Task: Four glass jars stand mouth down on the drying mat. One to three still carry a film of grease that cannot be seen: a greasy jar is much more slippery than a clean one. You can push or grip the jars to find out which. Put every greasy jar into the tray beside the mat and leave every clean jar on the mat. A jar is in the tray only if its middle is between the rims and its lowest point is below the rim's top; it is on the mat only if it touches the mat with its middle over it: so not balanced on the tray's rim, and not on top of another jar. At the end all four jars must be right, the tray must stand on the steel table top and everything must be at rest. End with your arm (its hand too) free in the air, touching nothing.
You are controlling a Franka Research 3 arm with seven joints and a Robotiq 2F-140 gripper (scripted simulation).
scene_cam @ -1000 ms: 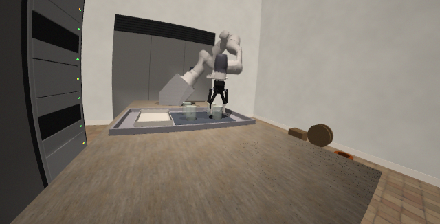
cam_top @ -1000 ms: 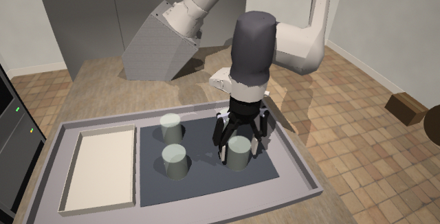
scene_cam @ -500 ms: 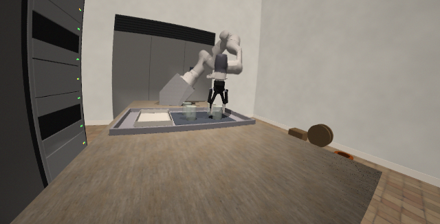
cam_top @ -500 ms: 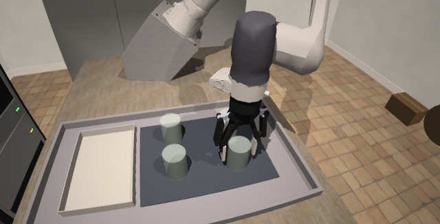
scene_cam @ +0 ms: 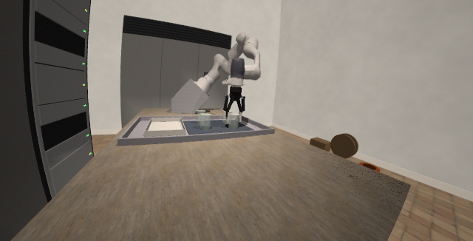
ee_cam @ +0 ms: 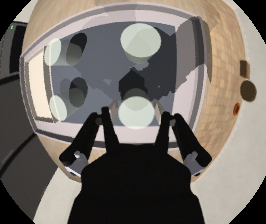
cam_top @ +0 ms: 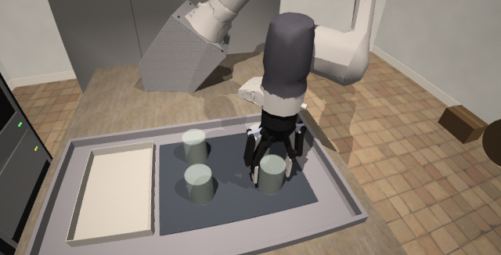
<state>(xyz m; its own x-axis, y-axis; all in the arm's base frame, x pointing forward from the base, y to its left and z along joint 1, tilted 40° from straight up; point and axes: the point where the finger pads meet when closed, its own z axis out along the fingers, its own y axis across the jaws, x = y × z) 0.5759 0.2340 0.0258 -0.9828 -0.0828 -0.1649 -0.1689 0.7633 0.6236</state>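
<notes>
Right now the dark drying mat is 10 cm to the right of my hand, 7 cm below it and 5 cm behind it. From my hand the other things lie so: rimmed steel table top (21 cm to the right, 7 cm below, 2 cm behind); then cream tray (42 cm to the right, 6 cm below).
</notes>
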